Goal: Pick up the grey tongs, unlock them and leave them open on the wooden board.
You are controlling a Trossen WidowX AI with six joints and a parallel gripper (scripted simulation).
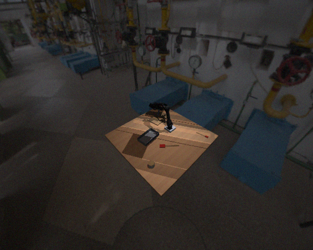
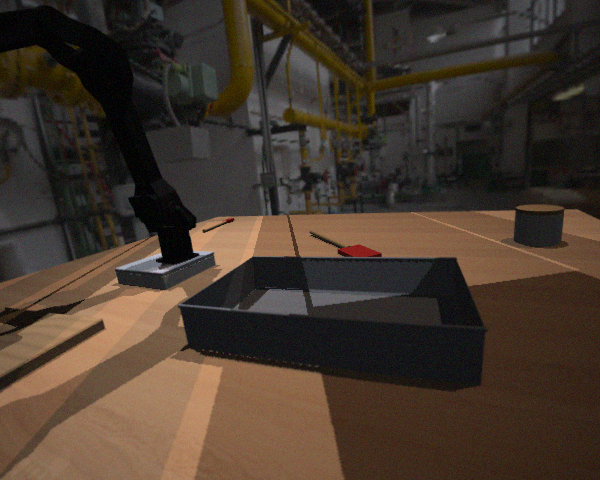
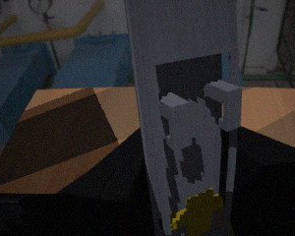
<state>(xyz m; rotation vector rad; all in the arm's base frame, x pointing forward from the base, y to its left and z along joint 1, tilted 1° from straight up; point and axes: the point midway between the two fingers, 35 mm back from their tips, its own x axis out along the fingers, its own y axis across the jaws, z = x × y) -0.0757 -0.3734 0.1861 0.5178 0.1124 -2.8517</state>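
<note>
Right now the yellow lock piece is 30 mm ahead of my gripper tip, 10 mm to the left of it and 10 mm above it. Round my gripper tip: roasting tin: 490 mm ahead, 320 mm to the left, 180 mm below; red-headed spatula: 370 mm ahead, 620 mm to the left, 210 mm below; wooden board: 60 mm ahead, 20 mm to the left, 200 mm below.
</note>
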